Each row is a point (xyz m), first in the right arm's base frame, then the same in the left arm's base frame.
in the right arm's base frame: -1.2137 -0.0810 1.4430
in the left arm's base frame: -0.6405 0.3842 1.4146
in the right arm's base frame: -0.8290 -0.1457 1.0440
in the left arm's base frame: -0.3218 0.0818 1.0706
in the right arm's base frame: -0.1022 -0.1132 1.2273
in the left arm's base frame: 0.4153 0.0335 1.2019
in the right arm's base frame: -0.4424 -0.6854 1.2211
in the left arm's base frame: -0.0199 -0.4051 1.4498
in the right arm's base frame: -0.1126 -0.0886 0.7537
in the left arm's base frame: 0.3552 -0.1374 0.7635
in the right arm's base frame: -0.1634 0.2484 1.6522
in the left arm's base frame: 0.4686 0.5419 1.4337
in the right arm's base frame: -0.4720 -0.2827 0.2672
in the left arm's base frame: -0.0863 -0.4343 0.4165
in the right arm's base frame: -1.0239 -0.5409 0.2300
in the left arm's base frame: -0.6760 -0.5627 0.5086
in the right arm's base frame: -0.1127 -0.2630 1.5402
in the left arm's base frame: 0.4142 0.0316 1.5490
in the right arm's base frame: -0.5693 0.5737 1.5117
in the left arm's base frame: 0.1138 0.8578 1.1794
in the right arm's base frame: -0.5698 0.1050 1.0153
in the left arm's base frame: -0.0271 0.2379 0.9304
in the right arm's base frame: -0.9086 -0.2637 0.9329
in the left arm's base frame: -0.4334 -0.0518 1.0227
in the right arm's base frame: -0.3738 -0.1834 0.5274
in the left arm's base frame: 0.0571 -0.2598 0.6067
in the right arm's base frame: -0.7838 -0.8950 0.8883
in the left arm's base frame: -0.4290 -0.6563 1.2479
